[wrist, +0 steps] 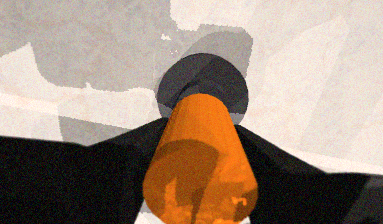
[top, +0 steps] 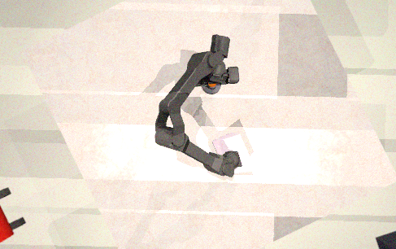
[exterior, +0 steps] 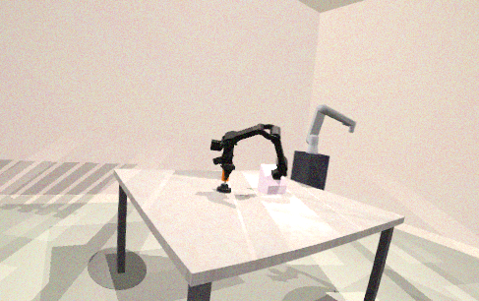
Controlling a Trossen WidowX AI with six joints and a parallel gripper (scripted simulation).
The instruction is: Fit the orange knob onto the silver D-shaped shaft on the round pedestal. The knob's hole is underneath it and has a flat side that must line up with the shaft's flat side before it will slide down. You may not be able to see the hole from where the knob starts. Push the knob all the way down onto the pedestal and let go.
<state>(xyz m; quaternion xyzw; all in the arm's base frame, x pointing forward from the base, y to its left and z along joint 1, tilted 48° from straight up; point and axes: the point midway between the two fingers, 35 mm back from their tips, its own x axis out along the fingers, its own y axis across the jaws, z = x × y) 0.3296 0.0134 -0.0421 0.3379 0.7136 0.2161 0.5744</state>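
My gripper tip is now 30 mm below the orange knob. Round my gripper tip: dark round pedestal 40 mm below.
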